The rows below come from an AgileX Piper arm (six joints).
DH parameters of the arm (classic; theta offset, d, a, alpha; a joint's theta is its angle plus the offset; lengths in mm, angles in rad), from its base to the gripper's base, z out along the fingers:
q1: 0 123 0 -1.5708
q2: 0.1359 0 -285.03 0
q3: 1.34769 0 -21.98 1.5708
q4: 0 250.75 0 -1.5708
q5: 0 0 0 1.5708
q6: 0 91 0 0
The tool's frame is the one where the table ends.
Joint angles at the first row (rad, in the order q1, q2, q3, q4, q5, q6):
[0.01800 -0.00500 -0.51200 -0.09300 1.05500 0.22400]
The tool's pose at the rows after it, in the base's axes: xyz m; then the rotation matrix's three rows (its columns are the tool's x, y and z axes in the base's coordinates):
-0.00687, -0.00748, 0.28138; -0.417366, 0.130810, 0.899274; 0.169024, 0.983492, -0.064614; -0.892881, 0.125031, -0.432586
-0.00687, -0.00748, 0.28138; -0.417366, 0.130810, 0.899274; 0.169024, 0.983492, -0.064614; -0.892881, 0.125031, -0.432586
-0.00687, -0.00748, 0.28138; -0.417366, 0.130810, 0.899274; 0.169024, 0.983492, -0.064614; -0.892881, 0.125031, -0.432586
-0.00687, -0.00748, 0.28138; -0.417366, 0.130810, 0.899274; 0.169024, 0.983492, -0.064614; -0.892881, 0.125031, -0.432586
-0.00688, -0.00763, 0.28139; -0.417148, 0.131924, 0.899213; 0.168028, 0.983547, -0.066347; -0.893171, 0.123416, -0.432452
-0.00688, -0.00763, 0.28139; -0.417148, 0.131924, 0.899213; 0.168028, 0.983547, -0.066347; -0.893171, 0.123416, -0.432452
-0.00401, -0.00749, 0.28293; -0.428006, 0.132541, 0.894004; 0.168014, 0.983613, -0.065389; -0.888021, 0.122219, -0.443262
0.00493, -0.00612, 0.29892; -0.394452, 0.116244, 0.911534; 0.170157, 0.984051, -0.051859; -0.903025, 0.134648, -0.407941
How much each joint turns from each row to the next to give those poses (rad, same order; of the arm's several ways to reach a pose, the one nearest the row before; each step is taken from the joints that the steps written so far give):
[0.00003 0.00002 0.00001 -0.00004 -0.00002 0.00004]
[0.00000 0.00000 0.00000 0.00000 0.00000 0.00000]
[0.00000 0.00000 0.00000 0.00000 0.00000 0.00000]
[0.00000 0.00000 0.00000 0.00000 0.00000 0.00000]
[-0.00008 -0.00003 0.00000 -0.00191 0.00001 -0.00009]
[0.00000 0.00000 0.00000 0.00000 0.00000 0.00000]
[0.00008 0.02001 -0.00401 0.00092 -0.00399 0.00008]
[-0.00008 0.06401 -0.03799 0.01208 -0.06602 -0.00008]

